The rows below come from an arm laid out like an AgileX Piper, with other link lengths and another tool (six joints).
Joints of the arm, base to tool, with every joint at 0 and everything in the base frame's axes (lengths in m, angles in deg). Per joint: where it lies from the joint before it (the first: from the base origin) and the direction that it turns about. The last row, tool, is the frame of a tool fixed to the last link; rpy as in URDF.
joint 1: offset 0.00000 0.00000 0.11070 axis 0 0 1
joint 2: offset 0.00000 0.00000 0.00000 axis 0 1 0
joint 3: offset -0.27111 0.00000 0.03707 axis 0 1 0
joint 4: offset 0.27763 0.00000 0.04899 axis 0.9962 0 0.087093
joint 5: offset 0.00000 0.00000 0.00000 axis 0 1 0
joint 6: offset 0.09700 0.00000 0.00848 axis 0.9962 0 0.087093
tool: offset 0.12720 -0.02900 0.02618 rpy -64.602 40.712 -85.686
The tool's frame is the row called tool.
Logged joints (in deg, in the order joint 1, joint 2, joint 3, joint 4, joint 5, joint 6), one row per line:
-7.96 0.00 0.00 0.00 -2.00 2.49
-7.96 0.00 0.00 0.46 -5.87 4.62
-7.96 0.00 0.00 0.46 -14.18 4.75
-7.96 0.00 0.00 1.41 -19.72 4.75
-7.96 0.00 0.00 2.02 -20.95 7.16
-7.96 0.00 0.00 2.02 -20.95 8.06
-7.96 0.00 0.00 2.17 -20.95 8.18
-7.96 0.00 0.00 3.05 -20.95 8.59
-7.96 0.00 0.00 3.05 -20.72 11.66
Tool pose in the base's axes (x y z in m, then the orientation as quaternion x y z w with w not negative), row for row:
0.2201 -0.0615 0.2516 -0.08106 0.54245 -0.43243 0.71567
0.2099 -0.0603 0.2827 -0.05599 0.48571 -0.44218 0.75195
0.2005 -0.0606 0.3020 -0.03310 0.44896 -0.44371 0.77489
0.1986 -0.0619 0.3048 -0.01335 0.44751 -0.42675 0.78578
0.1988 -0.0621 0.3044 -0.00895 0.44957 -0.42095 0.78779
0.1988 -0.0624 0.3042 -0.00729 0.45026 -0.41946 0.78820
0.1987 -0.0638 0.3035 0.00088 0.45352 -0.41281 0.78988
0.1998 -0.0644 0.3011 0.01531 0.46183 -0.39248 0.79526
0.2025 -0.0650 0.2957 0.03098 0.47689 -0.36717 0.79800
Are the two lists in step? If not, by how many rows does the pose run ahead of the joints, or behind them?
The pose runs 1 row ahead of the joints: the pose in row i belongs to the joints in row i + 1.
